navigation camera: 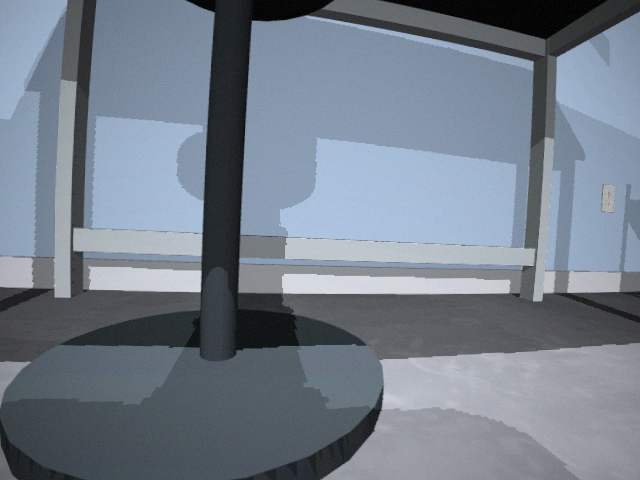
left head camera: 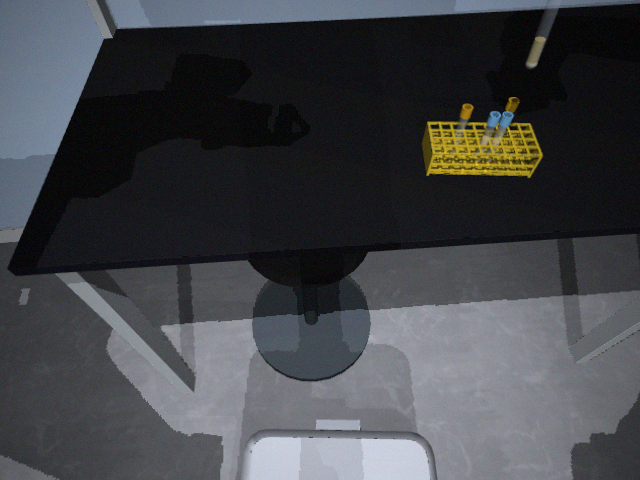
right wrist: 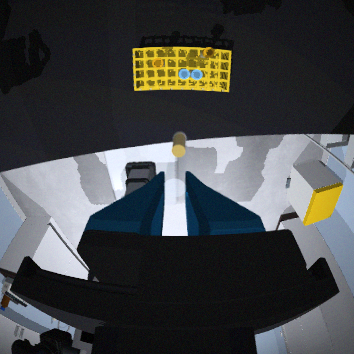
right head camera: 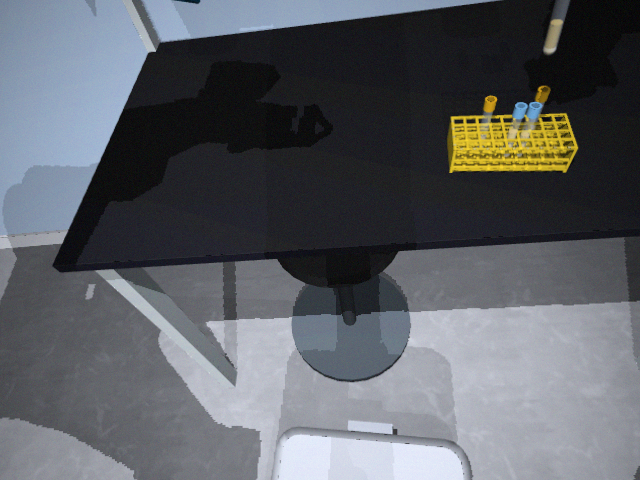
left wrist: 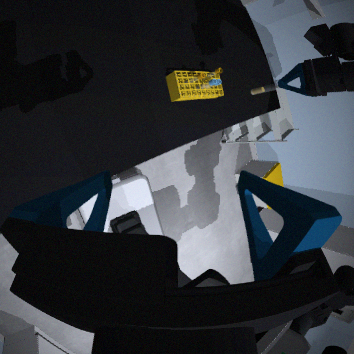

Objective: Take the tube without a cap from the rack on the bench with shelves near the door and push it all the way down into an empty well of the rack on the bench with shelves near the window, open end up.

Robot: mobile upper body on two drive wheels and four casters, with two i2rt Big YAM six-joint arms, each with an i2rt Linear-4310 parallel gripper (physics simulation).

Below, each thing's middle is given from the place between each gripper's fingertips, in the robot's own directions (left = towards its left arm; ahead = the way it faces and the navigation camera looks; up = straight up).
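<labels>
The clear uncapped tube (right wrist: 174, 181) is what I measure both grippers from, and my left gripper is 9 cm short of it, 36 cm to the left of it and 11 cm above it.
As for my right gripper, it is 4 cm above the clear uncapped tube.
</labels>
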